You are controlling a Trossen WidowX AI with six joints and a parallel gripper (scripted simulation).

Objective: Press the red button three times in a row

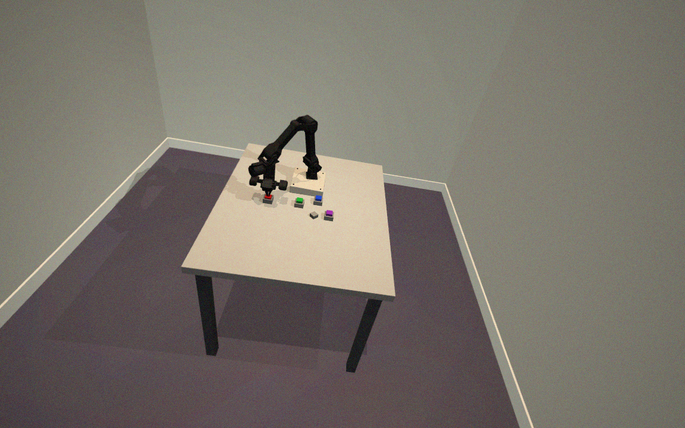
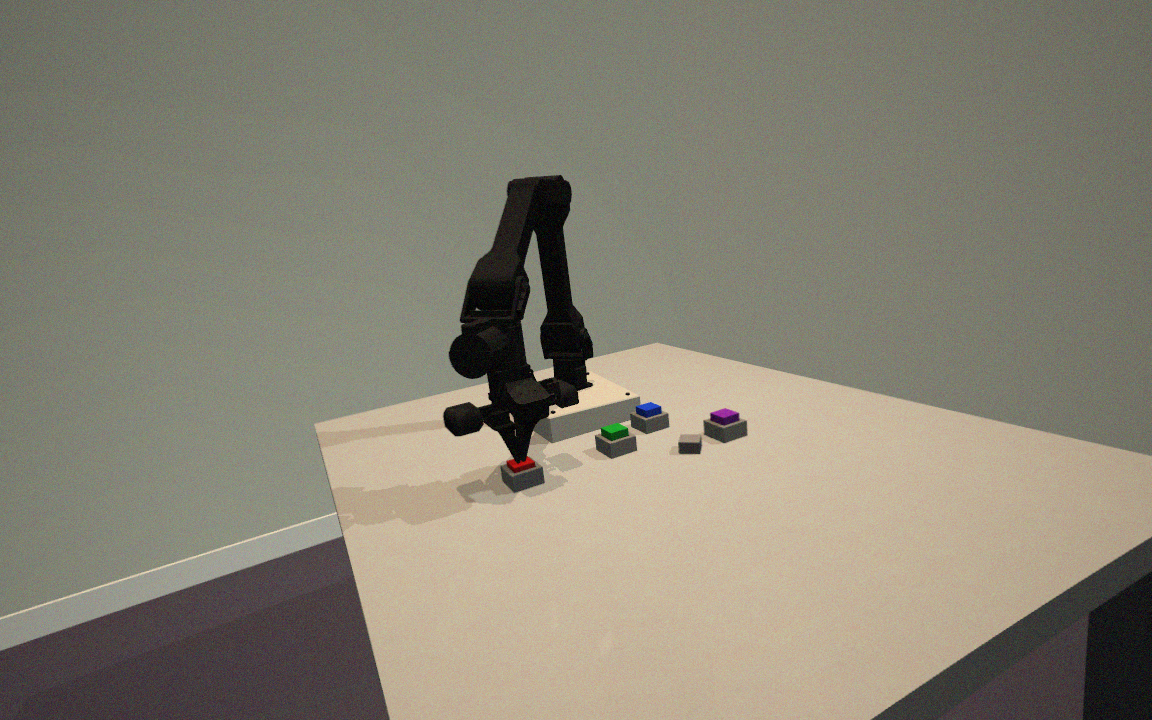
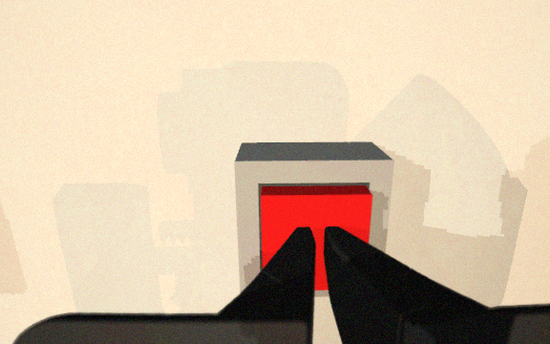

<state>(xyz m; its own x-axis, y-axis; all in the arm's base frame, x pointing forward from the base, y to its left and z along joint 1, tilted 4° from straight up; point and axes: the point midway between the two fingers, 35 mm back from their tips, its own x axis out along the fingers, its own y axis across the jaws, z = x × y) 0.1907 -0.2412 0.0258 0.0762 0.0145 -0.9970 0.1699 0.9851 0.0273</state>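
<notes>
Now: gripper tip 10 mm above the red button. From my gripper tip the other things lie so: blue button: 10 mm behind, 270 mm to the left; green button: 20 mm ahead, 160 mm to the left; small grey block: 110 mm ahead, 240 mm to the left, 20 mm below.
</notes>
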